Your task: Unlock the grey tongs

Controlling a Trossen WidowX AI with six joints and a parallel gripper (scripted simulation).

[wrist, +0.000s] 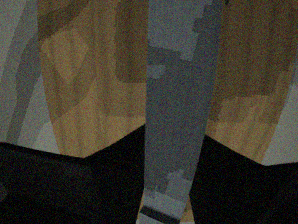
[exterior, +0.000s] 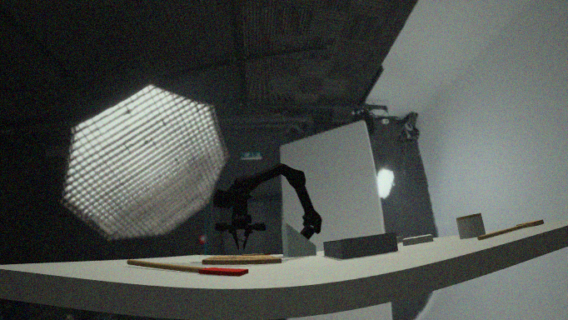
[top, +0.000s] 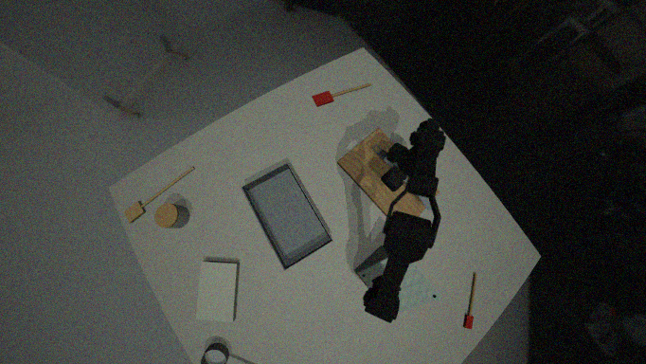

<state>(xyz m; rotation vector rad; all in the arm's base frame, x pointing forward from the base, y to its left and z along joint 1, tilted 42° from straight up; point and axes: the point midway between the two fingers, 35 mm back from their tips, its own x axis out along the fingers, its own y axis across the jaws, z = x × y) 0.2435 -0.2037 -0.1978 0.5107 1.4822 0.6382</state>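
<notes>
My gripper tip is 40 mm above the wooden board. Round my gripper tip: red spatula (420 mm ahead, 70 mm to the right, 40 mm below); then white slab (720 mm to the left, 50 mm ahead, 30 mm below); then dark roasting tin (400 mm to the left, 120 mm ahead, 20 mm below).
</notes>
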